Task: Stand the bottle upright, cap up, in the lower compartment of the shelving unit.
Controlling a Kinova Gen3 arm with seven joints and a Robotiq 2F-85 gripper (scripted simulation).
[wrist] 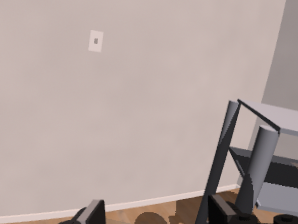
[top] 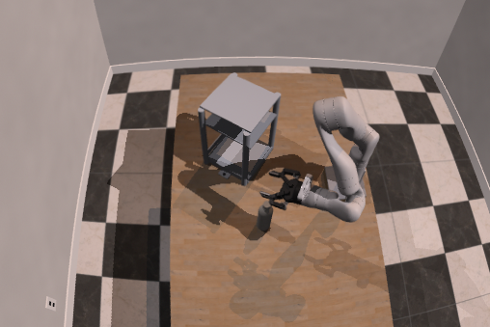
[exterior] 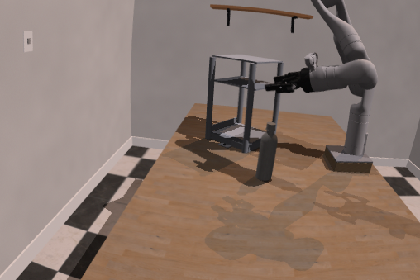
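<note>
Now: hand 19 cm above the white bottle, 1 cm to the right of it and 1 cm past it. From my hand the other things lie so: shelving unit (33 cm to the right, 14 cm below, 9 cm ahead).
</note>
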